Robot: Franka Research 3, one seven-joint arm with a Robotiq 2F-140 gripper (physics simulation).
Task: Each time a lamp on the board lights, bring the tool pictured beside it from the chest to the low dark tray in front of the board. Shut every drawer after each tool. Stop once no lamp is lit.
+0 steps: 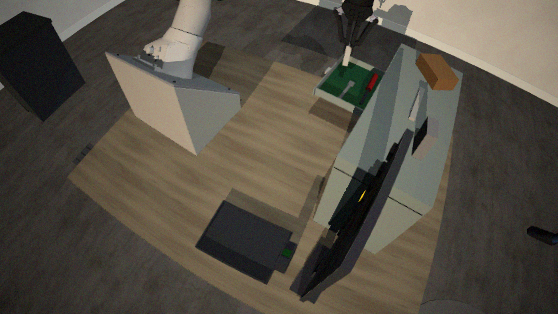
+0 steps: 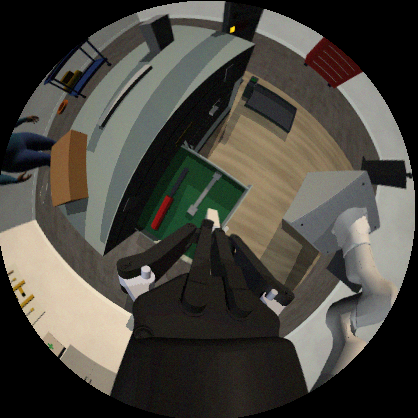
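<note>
My gripper is shut and empty. It hangs over the outer edge of an open drawer, which has a green lining and sticks out of the grey chest. In the drawer lie a red-handled screwdriver and a grey wrench, both apart from my fingers. A yellow lamp is lit on the dark board. The low dark tray lies on the wooden floor panel in front of the board, with no tool showing in it.
A brown box sits on top of the chest. The robot's grey pedestal stands to the left of the drawer. A small green square sits at the tray's corner. A dark cabinet stands far left.
</note>
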